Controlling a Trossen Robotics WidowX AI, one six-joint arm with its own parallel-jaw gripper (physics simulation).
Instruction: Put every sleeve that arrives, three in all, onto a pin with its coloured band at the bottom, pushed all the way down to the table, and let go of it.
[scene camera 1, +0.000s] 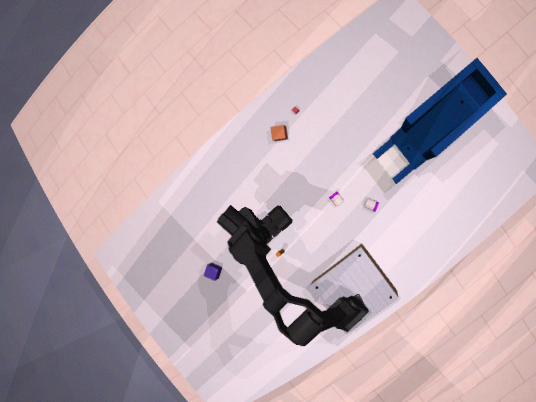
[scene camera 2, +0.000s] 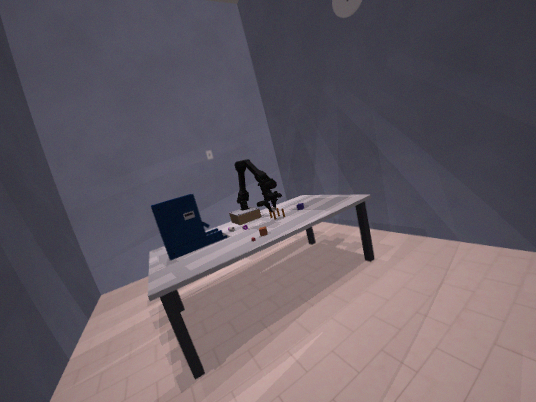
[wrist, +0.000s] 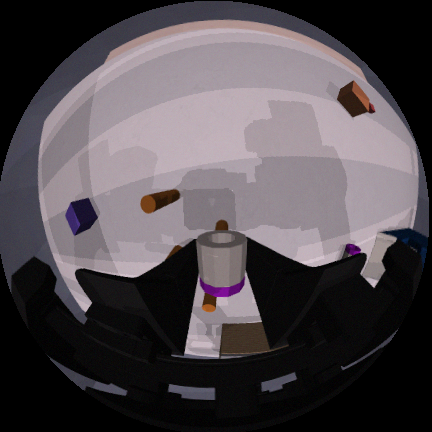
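My gripper (scene camera 1: 269, 233) (scene camera 2: 273, 208) (wrist: 220, 243) is shut on a pale grey hollow sleeve (wrist: 221, 257). The sleeve's purple band is at the end farther from the wrist camera. Several thin orange-brown pins stand upright nearby: one pin (scene camera 1: 280, 253) shows beside the gripper in scene camera 1, another pin (wrist: 161, 200) is left of the sleeve in the wrist view, and a pin (wrist: 209, 303) shows past its banded end. One loose sleeve (scene camera 1: 336, 199) (scene camera 2: 245, 227) (wrist: 352, 251) and a second (scene camera 1: 371, 205) (scene camera 2: 231, 229) lie on their sides on the table.
A blue chute (scene camera 1: 440, 122) (scene camera 2: 172, 227) with a white block (scene camera 1: 392, 161) at its end stands beyond the loose sleeves. A brown-sided box (scene camera 1: 367, 272) (scene camera 2: 245, 217) is near the arm's base. An orange cube (scene camera 1: 279, 133), a red cube (scene camera 1: 295, 110) and a purple cube (scene camera 1: 212, 271) (wrist: 81, 216) are on the table.
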